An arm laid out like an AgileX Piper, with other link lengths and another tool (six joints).
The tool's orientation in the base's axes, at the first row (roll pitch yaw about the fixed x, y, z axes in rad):
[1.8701 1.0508 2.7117]
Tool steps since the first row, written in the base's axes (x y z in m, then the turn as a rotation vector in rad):
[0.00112 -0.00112 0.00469 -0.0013 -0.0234 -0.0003]
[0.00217 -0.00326 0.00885 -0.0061 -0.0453 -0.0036]
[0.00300 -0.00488 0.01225 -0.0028 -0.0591 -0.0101]
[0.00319 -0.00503 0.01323 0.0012 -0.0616 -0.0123]
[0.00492 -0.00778 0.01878 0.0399 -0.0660 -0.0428]
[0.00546 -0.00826 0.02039 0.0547 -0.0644 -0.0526]
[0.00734 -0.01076 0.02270 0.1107 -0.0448 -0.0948]
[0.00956 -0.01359 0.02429 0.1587 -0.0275 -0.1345]
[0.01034 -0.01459 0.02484 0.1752 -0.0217 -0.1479]
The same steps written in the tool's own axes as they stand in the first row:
[-0.00481 0.00083 -0.00083 -0.0040 -0.0137 -0.0186]
[-0.00934 0.00083 -0.00241 -0.0035 -0.0257 -0.0378]
[-0.01300 0.00093 -0.00362 -0.0022 -0.0393 -0.0453]
[-0.01396 0.00118 -0.00376 -0.0026 -0.0444 -0.0444]
[-0.02013 0.00104 -0.00558 0.0055 -0.0860 -0.0188]
[-0.02187 0.00117 -0.00584 0.0076 -0.0990 -0.0069]
[-0.02524 -0.00046 -0.00689 0.0230 -0.1423 0.0496]
[-0.02821 -0.00284 -0.00788 0.0393 -0.1809 0.0989]
[-0.02925 -0.00368 -0.00823 0.0447 -0.1941 0.1157]

